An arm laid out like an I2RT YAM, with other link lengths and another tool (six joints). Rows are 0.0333 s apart.
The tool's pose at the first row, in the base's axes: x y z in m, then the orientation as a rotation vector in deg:
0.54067, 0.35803, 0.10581, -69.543, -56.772, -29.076
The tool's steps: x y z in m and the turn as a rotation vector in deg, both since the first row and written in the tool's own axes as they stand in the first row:
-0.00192, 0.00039, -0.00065, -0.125, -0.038, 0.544
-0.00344, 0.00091, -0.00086, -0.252, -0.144, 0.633
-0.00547, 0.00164, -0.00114, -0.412, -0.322, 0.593
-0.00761, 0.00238, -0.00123, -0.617, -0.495, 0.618
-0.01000, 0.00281, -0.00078, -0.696, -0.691, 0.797
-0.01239, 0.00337, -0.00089, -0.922, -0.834, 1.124
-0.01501, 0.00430, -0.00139, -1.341, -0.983, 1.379
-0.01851, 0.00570, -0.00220, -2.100, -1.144, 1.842
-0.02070, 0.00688, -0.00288, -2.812, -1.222, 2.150
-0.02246, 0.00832, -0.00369, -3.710, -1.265, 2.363
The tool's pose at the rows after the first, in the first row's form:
0.54023, 0.35722, 0.10396, -69.908, -56.431, -28.696
0.53994, 0.35693, 0.10240, -70.098, -56.444, -28.636
0.53958, 0.35655, 0.10028, -70.287, -56.597, -28.654
0.53911, 0.35633, 0.09808, -70.543, -56.697, -28.649
0.53807, 0.35648, 0.09584, -70.763, -56.734, -28.441
0.53733, 0.35615, 0.09352, -71.159, -56.607, -28.226
0.53691, 0.35553, 0.09080, -71.698, -56.501, -28.170
0.53651, 0.35462, 0.08707, -72.635, -56.215, -28.127
0.53657, 0.35398, 0.08458, -73.433, -55.966, -28.228
0.53709, 0.35337, 0.08230, -74.342, -55.716, -28.525

